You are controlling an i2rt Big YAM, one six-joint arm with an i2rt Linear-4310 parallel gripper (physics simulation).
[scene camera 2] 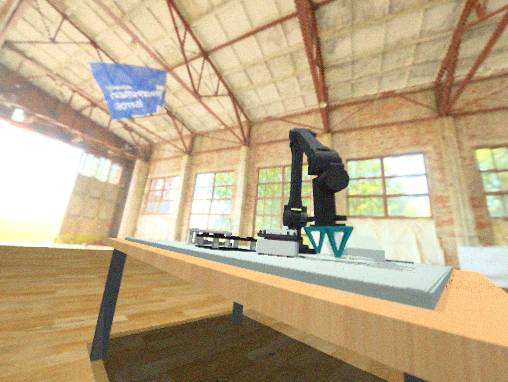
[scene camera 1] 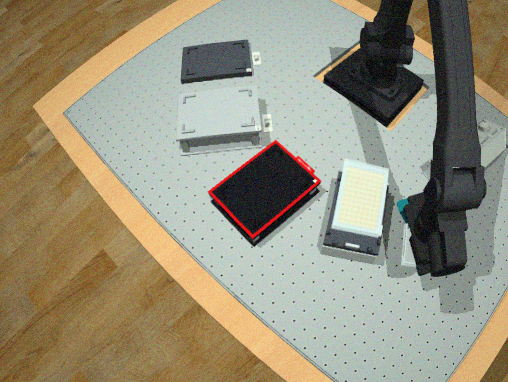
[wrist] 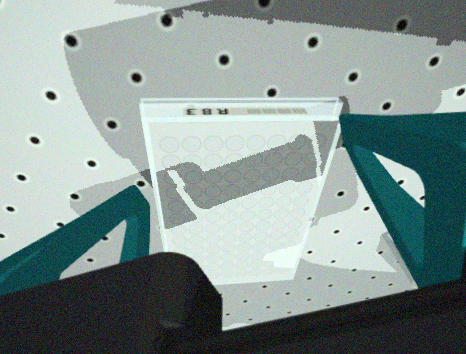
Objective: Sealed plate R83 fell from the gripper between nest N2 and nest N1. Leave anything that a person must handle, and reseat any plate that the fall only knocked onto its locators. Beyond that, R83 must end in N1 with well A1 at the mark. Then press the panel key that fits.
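Places are measured from the arm's base along level axes (x left, y down, z back), in centimetres.
Pixels of known places: gripper, fingertip midpoint: (scene camera 2: 327, 254) (scene camera 1: 416, 245) (wrist: 235, 164); arm's base at its link origin: (scene camera 1: 376, 80).
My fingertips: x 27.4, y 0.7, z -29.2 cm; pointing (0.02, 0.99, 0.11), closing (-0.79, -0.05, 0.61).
For each thing: its top centre in the pictures, then the offset to it from my fingertips. "*": a spot on its surface instead.
- Sealed plate R83 at its top centre: (wrist: 238, 221) (scene camera 1: 433, 245) (scene camera 2: 342, 255) dz +2.2, dx +3.2, dy +0.0 cm
- raised light grey nest at its top centre: (scene camera 1: 216, 108) (scene camera 2: 212, 229) dz -2.9, dx -46.5, dy -5.1 cm
- low dark nest at its top centre: (scene camera 1: 215, 56) dz +11.1, dx -61.1, dy -0.9 cm
- plate with yellowish wells, top centre: (scene camera 1: 363, 194) (scene camera 2: 281, 227) dz -1.6, dx -13.5, dy -6.7 cm
- dark-topped block at a spot on its surface: (scene camera 1: 332, 241) * dz -10.9, dx -13.1, dy -4.1 cm
- light grey panel at its top centre: (scene camera 1: 476, 143) (scene camera 2: 355, 235) dz +24.7, dx +0.5, dy -7.0 cm
Sealed plate R83 (scene camera 1: 407, 247) (wrist: 250, 235) lies on the pegboard table, partly hidden by the arm in scene view 1. In the wrist view its label edge is at the top, with upside-down lettering; I cannot make out well A1. My gripper (scene camera 2: 328, 253) (wrist: 235, 164) is open and empty, its teal fingers above the plate and towards either side of it. A raised light grey nest (scene camera 1: 220, 112) and a low dark nest (scene camera 1: 215, 61) stand at the back left, bare, with small tags too small to read. Each has a white corner mark.
A plate with yellowish wells (scene camera 1: 361, 200) sits on a dark-topped block (scene camera 1: 332, 241), shifted backward; its tilt is unclear. A black, red-rimmed unit (scene camera 1: 262, 190) stands left of it. A light grey panel (scene camera 1: 492, 142) is partly behind the arm at right. The robot base (scene camera 1: 350, 87) is at the back.
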